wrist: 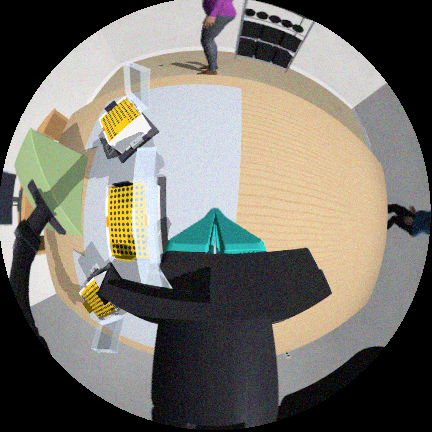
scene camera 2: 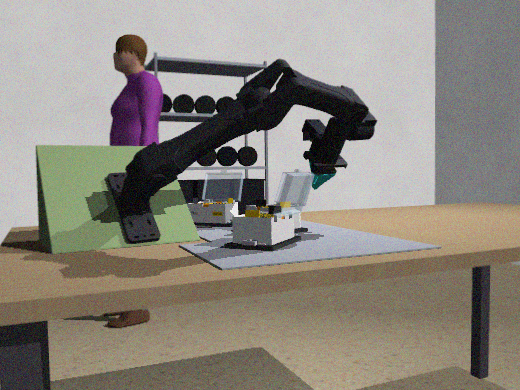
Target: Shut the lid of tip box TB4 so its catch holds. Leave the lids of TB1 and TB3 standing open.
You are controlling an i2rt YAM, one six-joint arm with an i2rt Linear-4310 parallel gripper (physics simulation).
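Observation:
Labels are unreadable, so I cannot tell which box is TB4. The middle white box with a yellow rack (wrist: 120, 215) has its clear lid (wrist: 145, 165) open. Another box (scene camera 2: 215, 213) (wrist: 120, 120) has its clear lid (scene camera 2: 222, 186) (wrist: 137, 82) standing open. A third box (wrist: 99, 298), lower left in the wrist view, has its lid (wrist: 106, 336) open. In the scene view a white box (scene camera 2: 252, 230) stands in front and partly hides the box behind it; a clear lid (scene camera 2: 295, 189) stands upright there. My gripper (scene camera 2: 316, 186) (wrist: 214, 212) is shut and empty, right of that lid.
The boxes stand on a grey-blue mat (scene camera 2: 350, 245) (wrist: 205, 125) on the wooden table (scene camera 2: 400, 220) (wrist: 305, 190). A green sloped panel (scene camera 2: 75, 200) (wrist: 55, 175) stands by the arm's base. A person in purple (scene camera 2: 137, 107) (wrist: 218, 7) and a shelf rack (scene camera 2: 210, 66) are behind the table.

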